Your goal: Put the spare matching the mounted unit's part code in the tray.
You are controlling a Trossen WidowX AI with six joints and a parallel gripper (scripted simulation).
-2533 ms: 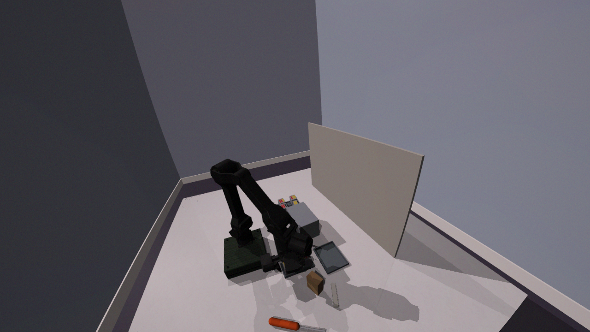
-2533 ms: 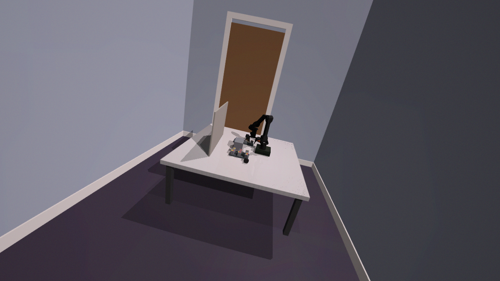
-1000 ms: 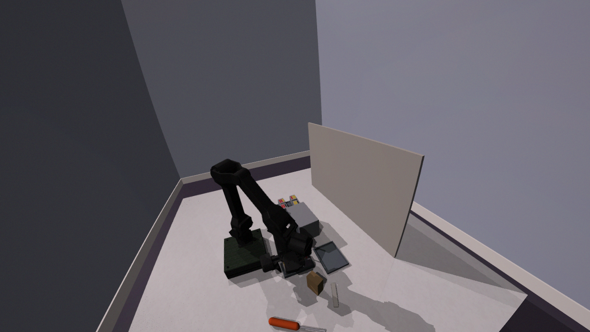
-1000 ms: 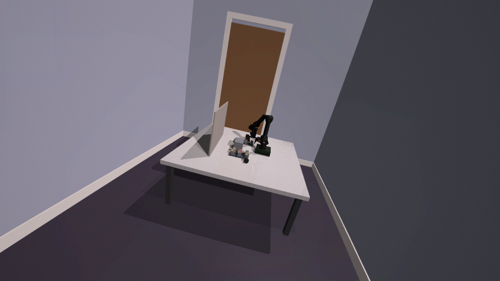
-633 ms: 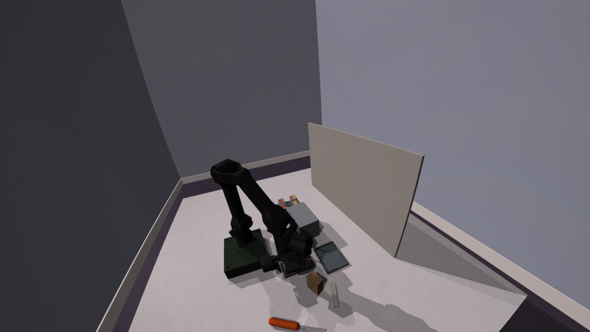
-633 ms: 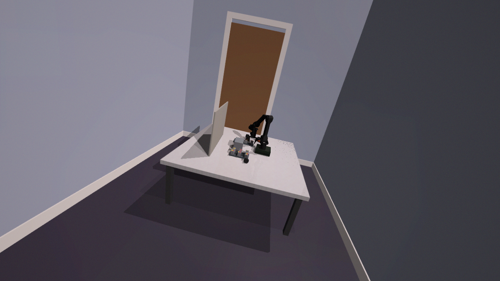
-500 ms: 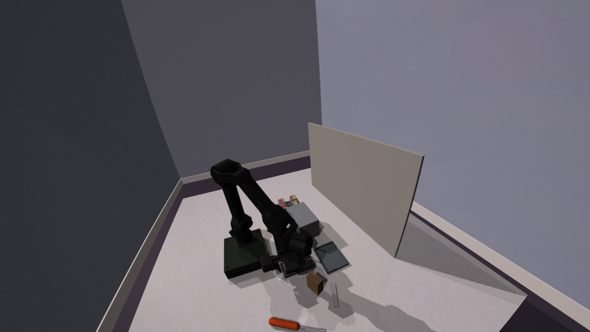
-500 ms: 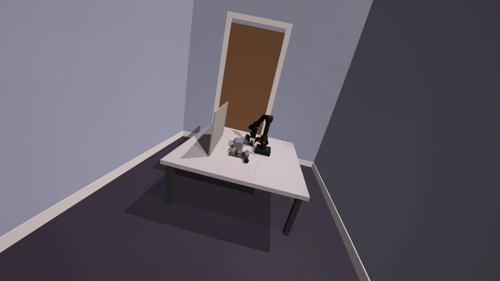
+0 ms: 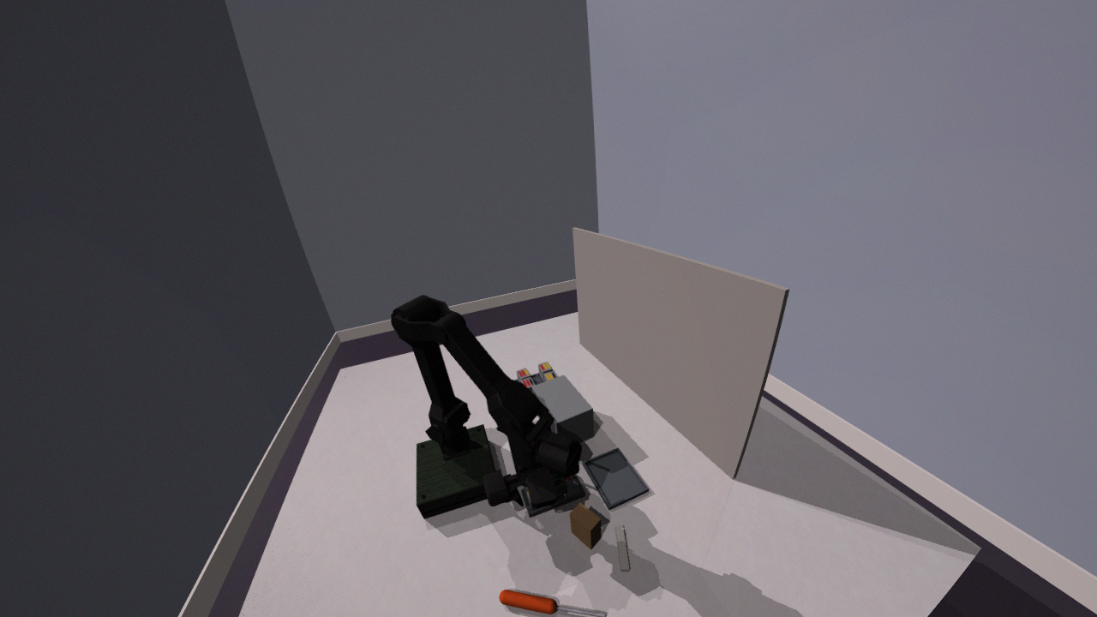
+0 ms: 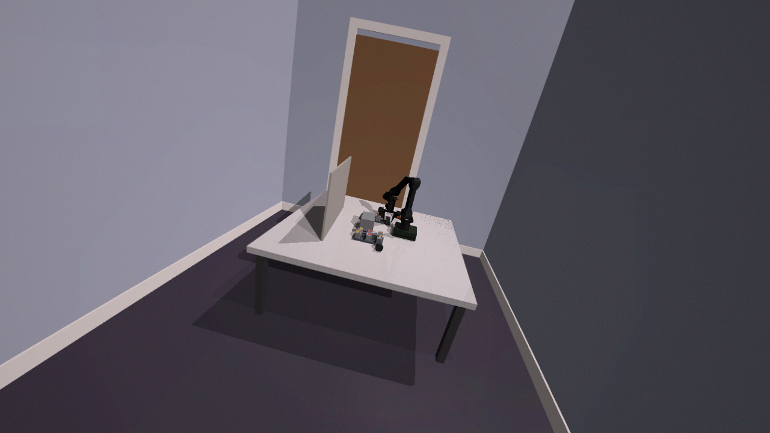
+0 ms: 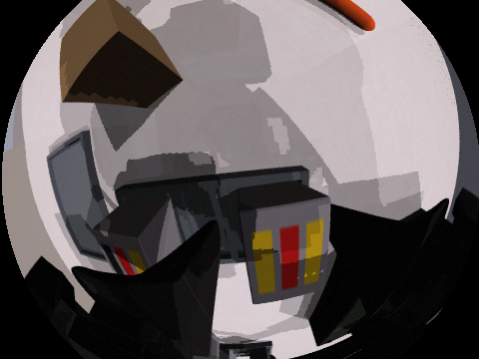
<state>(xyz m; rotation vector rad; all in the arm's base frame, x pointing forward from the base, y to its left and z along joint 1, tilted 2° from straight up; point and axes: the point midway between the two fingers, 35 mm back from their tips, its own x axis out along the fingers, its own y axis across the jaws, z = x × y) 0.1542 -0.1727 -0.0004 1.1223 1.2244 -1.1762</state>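
Right now the grey-blue tray is 18 cm ahead of my gripper tip and 1 cm below it. From my gripper tip the other things lie so: brown box: 7 cm ahead, 10 cm to the right, 2 cm above; then tall beige panel: 38 cm ahead, 23 cm to the left, 21 cm above; then grey mounted unit: 13 cm ahead, 21 cm to the left, 3 cm above.
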